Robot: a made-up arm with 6 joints.
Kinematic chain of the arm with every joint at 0, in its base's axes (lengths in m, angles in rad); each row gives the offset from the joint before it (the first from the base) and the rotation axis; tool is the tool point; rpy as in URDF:
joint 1: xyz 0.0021 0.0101 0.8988 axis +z
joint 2: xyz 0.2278 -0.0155 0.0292 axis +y
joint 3: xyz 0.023 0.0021 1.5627 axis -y
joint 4: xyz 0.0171 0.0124 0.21 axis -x
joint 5: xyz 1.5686 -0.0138 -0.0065 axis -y
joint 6: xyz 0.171 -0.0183 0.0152 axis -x
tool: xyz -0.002 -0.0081 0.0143 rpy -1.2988 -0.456 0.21
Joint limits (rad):
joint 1: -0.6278..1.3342
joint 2: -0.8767..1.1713
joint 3: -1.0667..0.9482
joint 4: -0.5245..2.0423
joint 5: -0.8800..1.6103
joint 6: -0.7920..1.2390
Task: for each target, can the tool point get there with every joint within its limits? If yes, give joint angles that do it. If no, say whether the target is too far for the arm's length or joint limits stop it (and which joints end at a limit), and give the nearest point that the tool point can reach.
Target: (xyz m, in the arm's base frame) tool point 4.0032 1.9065 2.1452
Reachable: no: too far | nearest point 3.0294 1.4450 1.8329 | short by 1.122 m
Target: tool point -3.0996 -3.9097 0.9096
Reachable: no: too far | nearest point -1.0607 -1.3330 3.3512 | short by 4.094 m
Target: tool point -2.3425 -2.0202 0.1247
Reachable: no: joint limits stop it (at a limit: joint 1, joint 2, joint 3, joint 5, joint 6) | nearest point 0.5319 -0.5283 0.0736 | short by 3.239 m
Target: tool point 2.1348 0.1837 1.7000
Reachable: yes | joints 0.0150 0.2434 -0.3683 1.4135 0.9462 0.7595
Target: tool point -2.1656 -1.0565 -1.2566
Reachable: no: joint limits stop it (at a limit: joint 1, joint 2, joint 3) | nearest point 0.5365 -0.5306 0.0642 | short by 3.053 m
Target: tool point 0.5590 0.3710 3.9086
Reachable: yes | joints 0.4165 -0.2822 0.5814 1.0901 0.9504 -0.6300
